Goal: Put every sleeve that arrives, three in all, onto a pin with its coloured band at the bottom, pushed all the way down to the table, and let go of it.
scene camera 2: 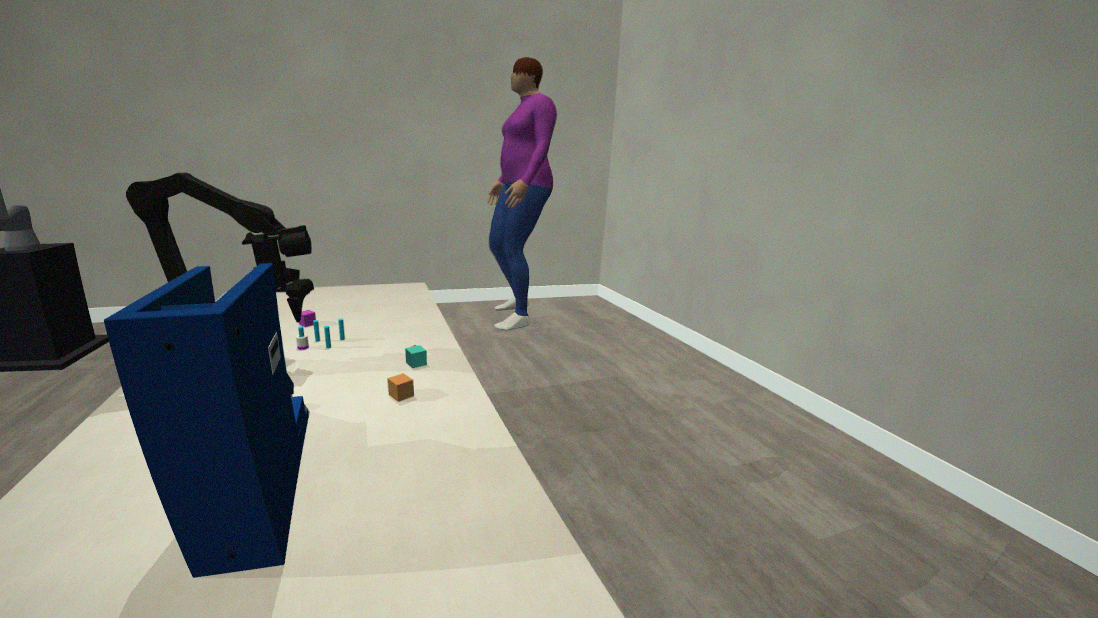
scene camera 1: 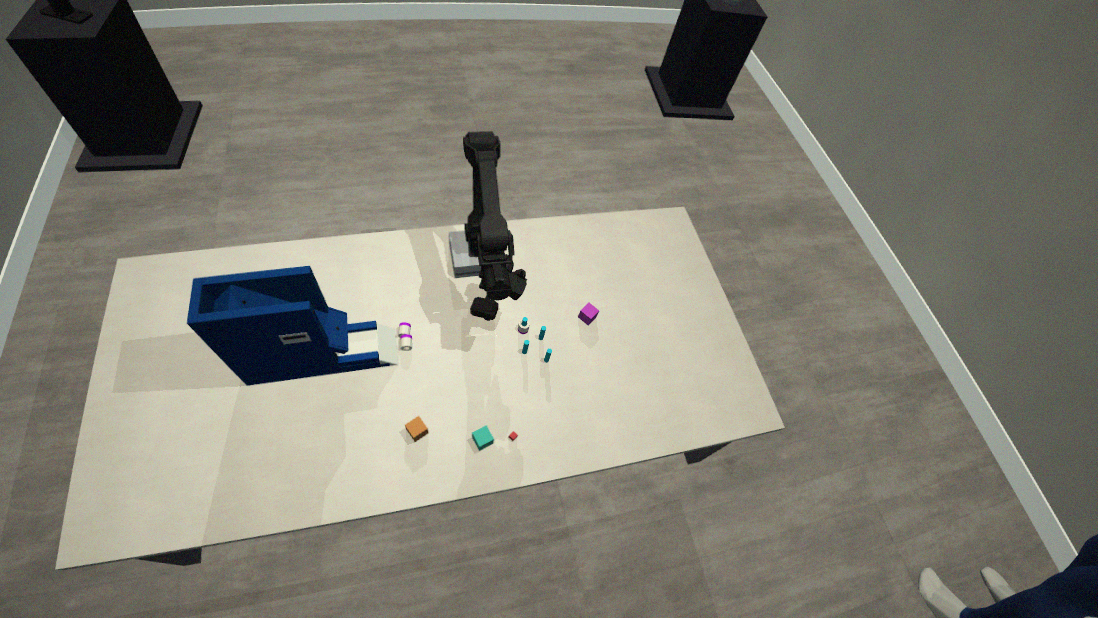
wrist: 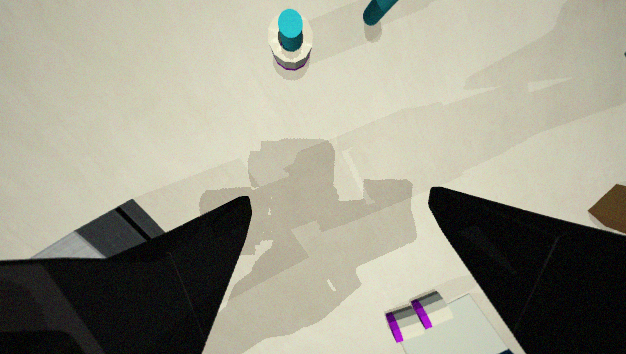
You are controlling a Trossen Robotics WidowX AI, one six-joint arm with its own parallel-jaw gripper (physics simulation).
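Observation:
One white sleeve (scene camera 1: pixel 523 328) (scene camera 2: pixel 301 343) (wrist: pixel 294 62) stands low around the back left pin, its purple band at the bottom. Three bare teal pins (scene camera 1: pixel 542 333) (scene camera 1: pixel 525 347) (scene camera 1: pixel 547 355) stand beside it; part of one pin (wrist: pixel 381 9) shows in the wrist view. Two white sleeves, one (scene camera 1: pixel 404 330) (wrist: pixel 411 322) nearer the arm's base and the other (scene camera 1: pixel 405 344) (wrist: pixel 441 307), lie on their sides end to end at the pale plate, purple bands towards the base. My gripper (scene camera 1: pixel 503 297) (wrist: pixel 338 200) is open and empty, above the table between those sleeves and the pins.
A tall blue dispenser (scene camera 1: pixel 265 349) (scene camera 2: pixel 257 429) stands left, its pale plate (scene camera 1: pixel 386 343) (wrist: pixel 465 327) by the lying sleeves. A magenta cube (scene camera 1: pixel 588 313) is right of the pins. Orange (scene camera 1: pixel 416 428), teal (scene camera 1: pixel 482 437) and small red (scene camera 1: pixel 513 436) cubes lie towards the front. A person (scene camera 2: pixel 528 142) stands beyond the table.

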